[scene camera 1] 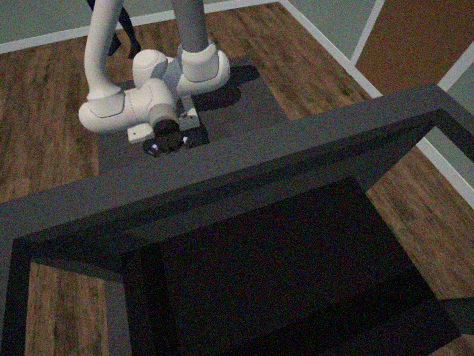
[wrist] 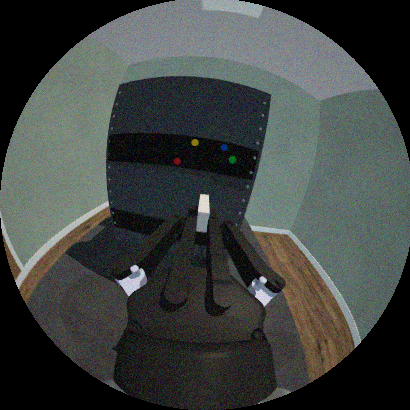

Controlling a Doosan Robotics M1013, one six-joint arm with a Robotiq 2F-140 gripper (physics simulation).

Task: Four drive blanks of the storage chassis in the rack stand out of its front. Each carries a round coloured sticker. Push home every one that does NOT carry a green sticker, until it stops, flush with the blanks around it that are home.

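Frame: origin at the arm's base, x ahead, y left, z up, level; centimetres.
Seen in the pictures: gripper, between the fingertips: (wrist: pixel 203 201).
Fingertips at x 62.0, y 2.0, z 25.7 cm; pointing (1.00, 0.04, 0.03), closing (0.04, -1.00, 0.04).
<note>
A point is followed by its place in that frame.
The storage chassis (wrist: pixel 140 148) {x 73.8, y 22.4, z 34.1 cm} is a black band across the rack (wrist: pixel 185 107) {x 75.6, y 11.5, z 47.2 cm} (scene camera 1: pixel 300 132) {x 77.5, y 18.1, z 58.7 cm} in the wrist view. On it are a yellow sticker (wrist: pixel 195 142) {x 74.2, y 6.7, z 37.1 cm}, a blue sticker (wrist: pixel 224 147) {x 74.4, y -1.0, z 37.2 cm}, a red sticker (wrist: pixel 177 161) {x 74.1, y 10.8, z 31.4 cm} at lower left, and a green sticker (wrist: pixel 232 159) {x 71.0, y -3.1, z 34.4 cm} at lower right. The blanks' edges and how far each stands out cannot be made out. My gripper (wrist: pixel 203 201) {x 62.0, y 2.0, z 25.7 cm} is shut and empty, its pale tip apart from the rack front and appearing below the stickers. In the scene view the rack's top bar hides its tip.
Grey panels lie above and below the chassis, with a second dark band (wrist: pixel 135 221) {x 75.2, y 25.6, z 8.4 cm} low on the rack. Rows of small holes line the rack's sides. The white arm (scene camera 1: pixel 120 107) {x 30.5, y -10.2, z 29.7 cm} is behind the rack's top bar in the scene view, over a dark floor mat (scene camera 1: pixel 240 112) {x 10.6, y 34.5, z -4.0 cm}.
</note>
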